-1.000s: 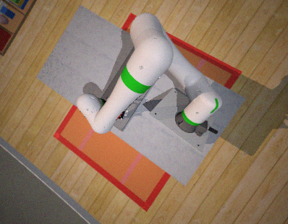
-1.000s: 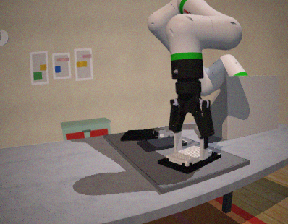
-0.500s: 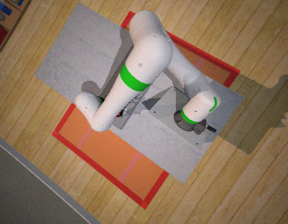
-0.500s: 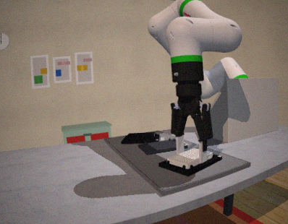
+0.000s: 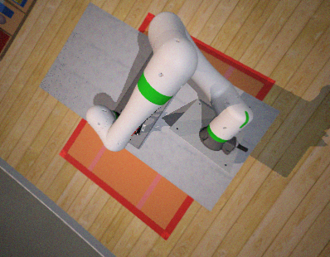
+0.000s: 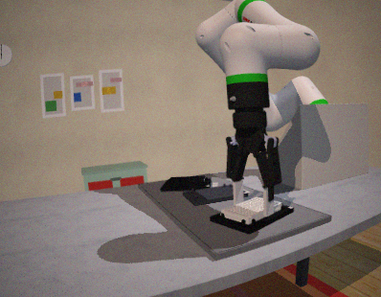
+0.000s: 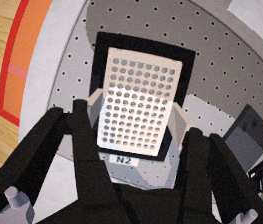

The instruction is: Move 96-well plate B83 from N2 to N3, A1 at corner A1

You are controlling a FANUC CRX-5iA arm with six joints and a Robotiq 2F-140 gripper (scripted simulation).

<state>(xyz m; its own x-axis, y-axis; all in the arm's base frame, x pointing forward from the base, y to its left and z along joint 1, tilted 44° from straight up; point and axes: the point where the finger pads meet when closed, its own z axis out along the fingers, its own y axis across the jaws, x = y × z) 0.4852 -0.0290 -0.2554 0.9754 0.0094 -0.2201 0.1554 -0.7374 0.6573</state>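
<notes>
My gripper is now 2 cm above the white 96-well plate. Round my hand: black nest: 4 cm below; dark grey nest: 21 cm to the right, 4 cm below, 3 cm behind; black well plate: 38 cm to the right, 3 cm behind, 2 cm below.
</notes>
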